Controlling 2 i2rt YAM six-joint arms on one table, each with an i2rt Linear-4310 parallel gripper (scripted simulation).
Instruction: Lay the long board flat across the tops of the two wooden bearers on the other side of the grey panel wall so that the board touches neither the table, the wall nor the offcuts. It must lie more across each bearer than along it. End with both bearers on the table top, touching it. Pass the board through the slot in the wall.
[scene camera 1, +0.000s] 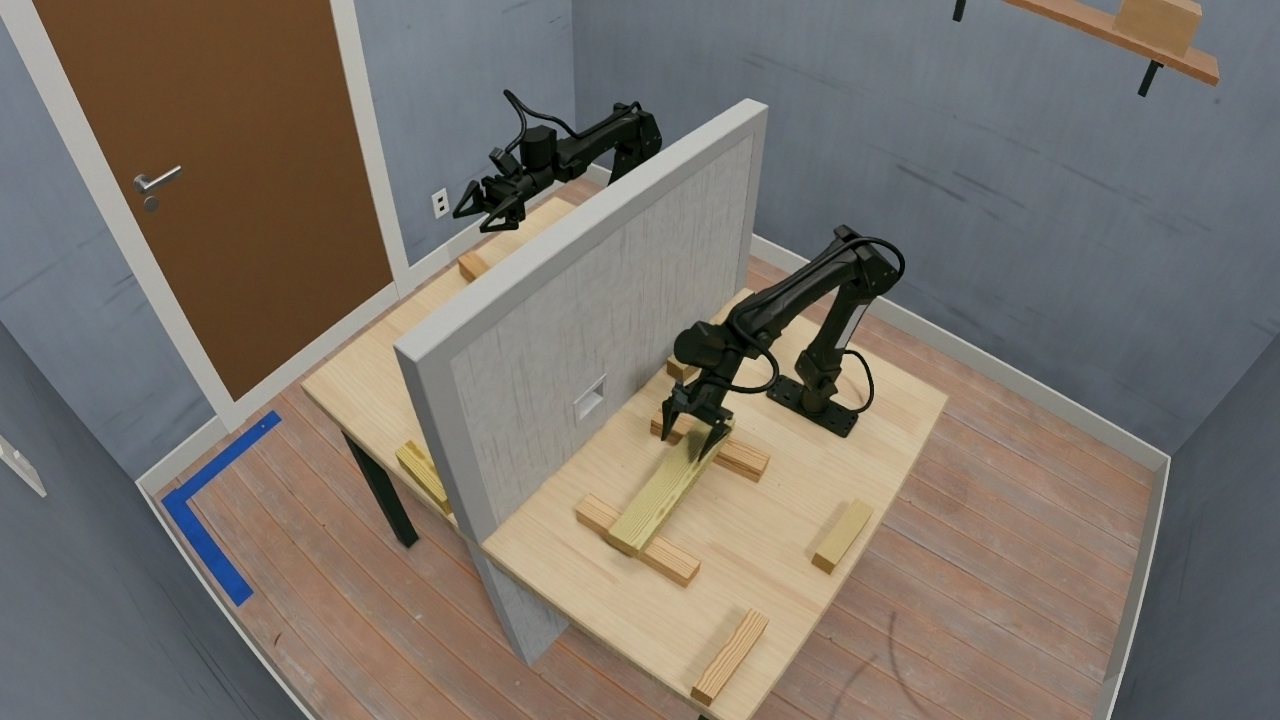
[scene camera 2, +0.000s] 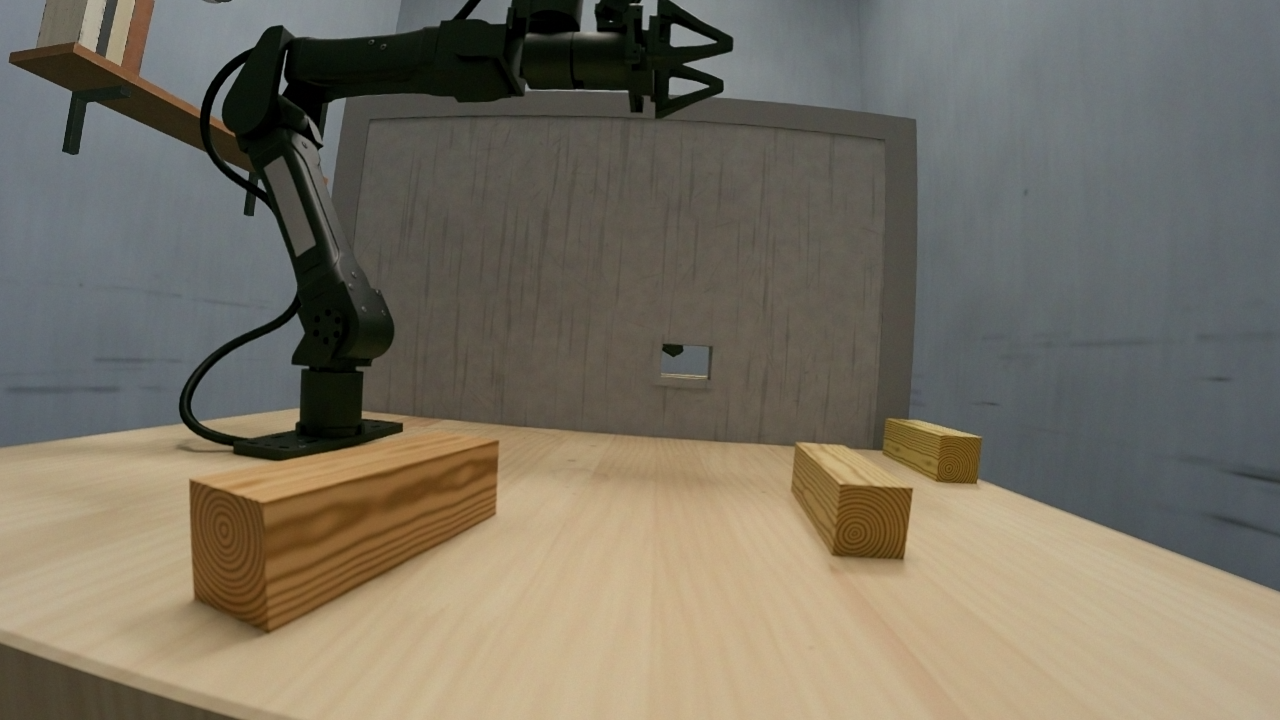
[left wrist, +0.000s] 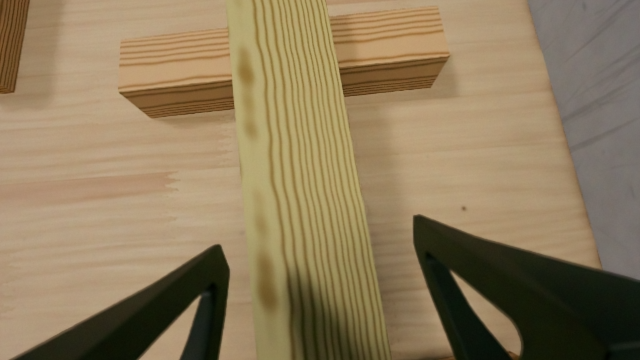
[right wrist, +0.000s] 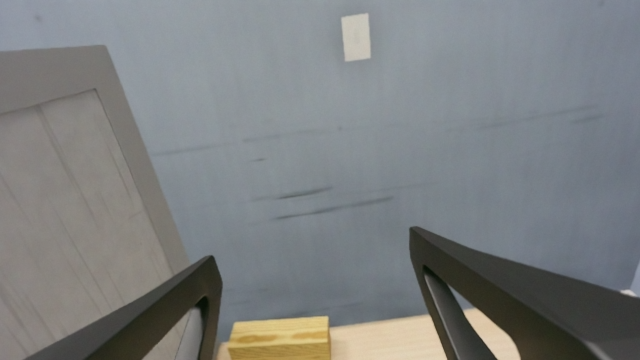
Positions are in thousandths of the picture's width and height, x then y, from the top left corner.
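Scene:
While the right gripper is visible in scene camera 1 (364, 309), scene camera 2 (569, 92) and the right wrist view (490, 707), it is out of frame in the left wrist view.

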